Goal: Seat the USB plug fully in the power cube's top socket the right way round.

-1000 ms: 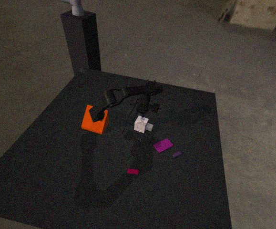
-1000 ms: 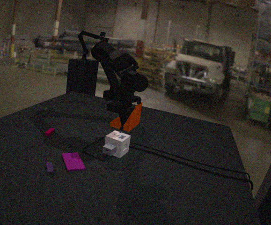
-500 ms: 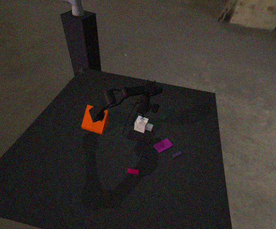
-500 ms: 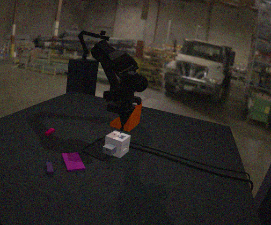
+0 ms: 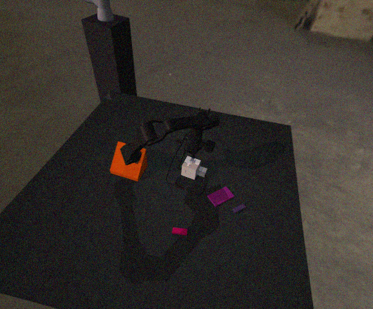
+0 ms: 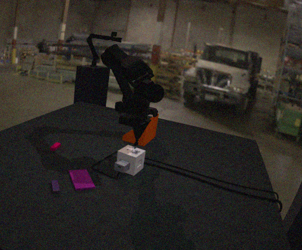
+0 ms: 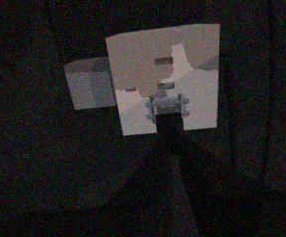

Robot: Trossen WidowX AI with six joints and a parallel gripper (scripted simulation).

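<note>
Right now my gripper tip is 2 cm above the dark USB plug. From my gripper tip the other things lie so: magenta flat card (19 cm ahead, 10 cm to the right, 12 cm below); then pink piece (8 cm ahead, 35 cm to the right, 12 cm below).
</note>
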